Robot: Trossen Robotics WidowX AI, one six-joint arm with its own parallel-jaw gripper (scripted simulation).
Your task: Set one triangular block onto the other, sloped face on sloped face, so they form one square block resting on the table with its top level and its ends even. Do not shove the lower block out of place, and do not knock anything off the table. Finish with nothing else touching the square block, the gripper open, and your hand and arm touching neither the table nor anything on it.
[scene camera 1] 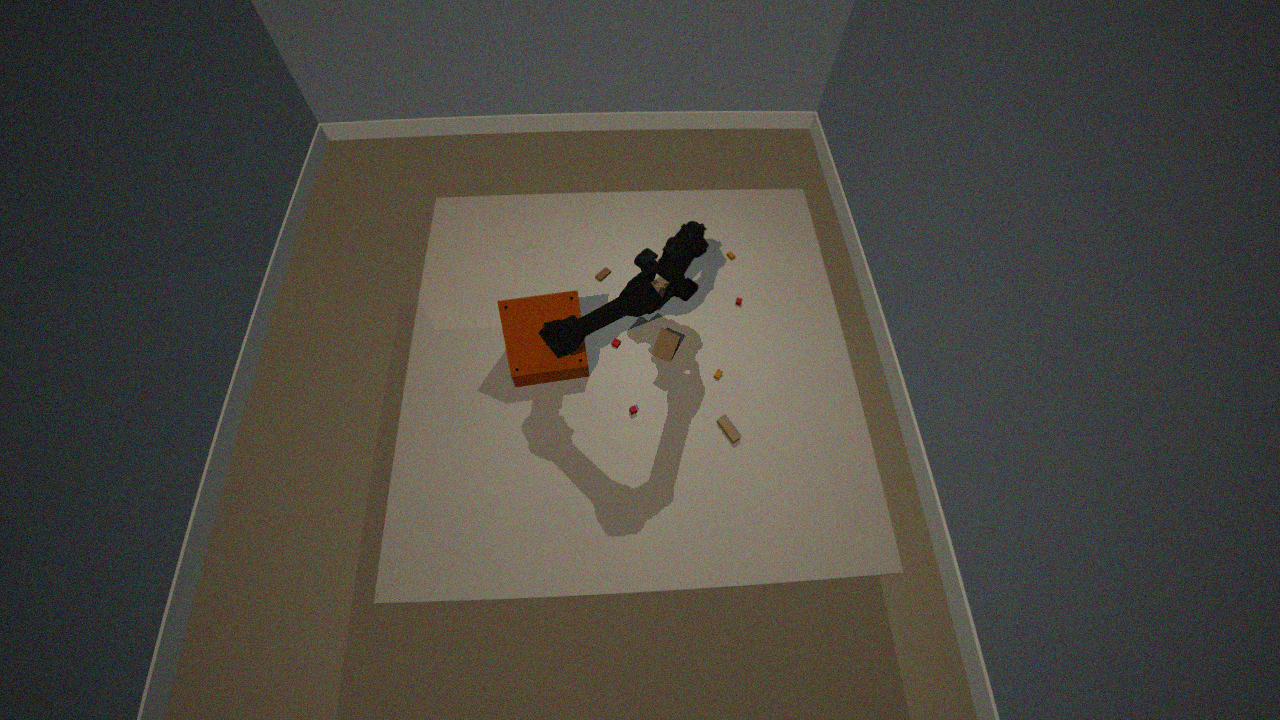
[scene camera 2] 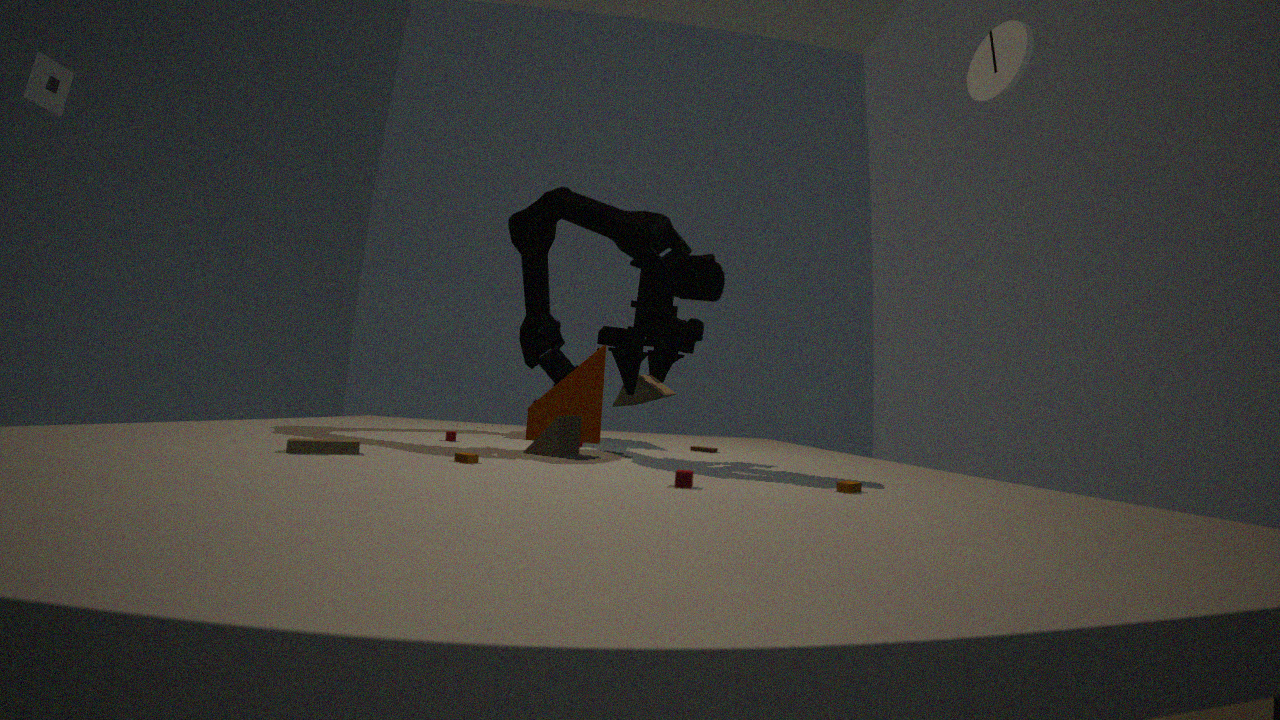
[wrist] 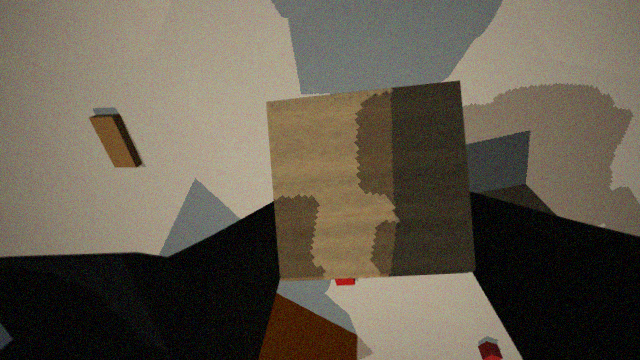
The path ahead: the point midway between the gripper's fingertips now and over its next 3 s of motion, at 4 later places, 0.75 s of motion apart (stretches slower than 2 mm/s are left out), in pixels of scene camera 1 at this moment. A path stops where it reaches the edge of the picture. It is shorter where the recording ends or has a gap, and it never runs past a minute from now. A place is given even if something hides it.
My gripper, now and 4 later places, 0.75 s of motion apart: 659,292; 659,292; 660,295; 664,319; 661,338
